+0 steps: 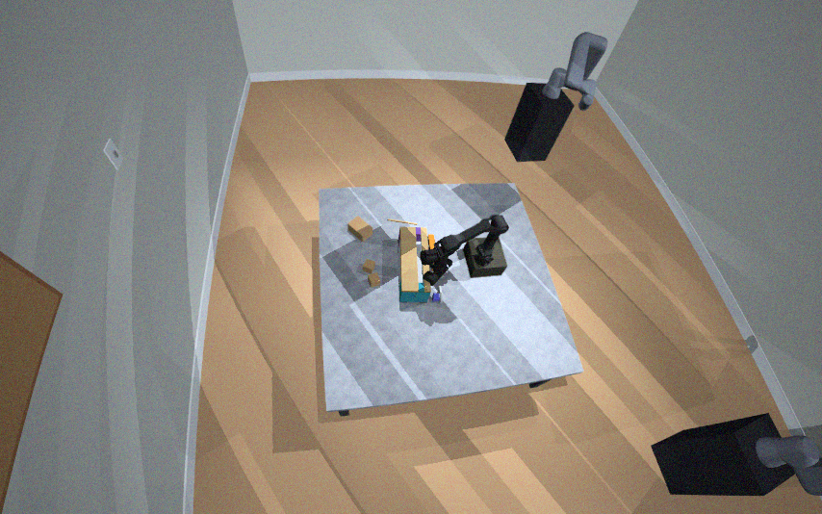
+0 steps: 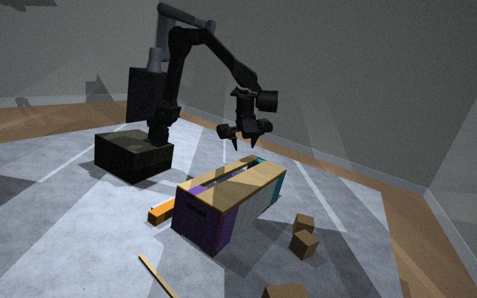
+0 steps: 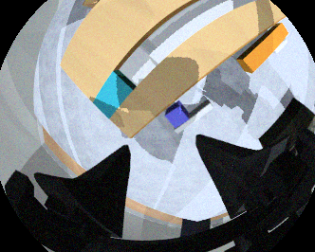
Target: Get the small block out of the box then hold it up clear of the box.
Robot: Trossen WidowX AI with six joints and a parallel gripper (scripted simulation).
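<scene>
Right now the blue block is 20 mm behind my gripper tip, 20 mm to the left of it and 130 mm below it. Round my gripper tip: thin wooden stick 40 mm ahead, 490 mm to the right, 150 mm below; box 20 mm ahead, 160 mm to the right, 90 mm below; orange bar 80 mm behind, 250 mm to the right, 140 mm below.
</scene>
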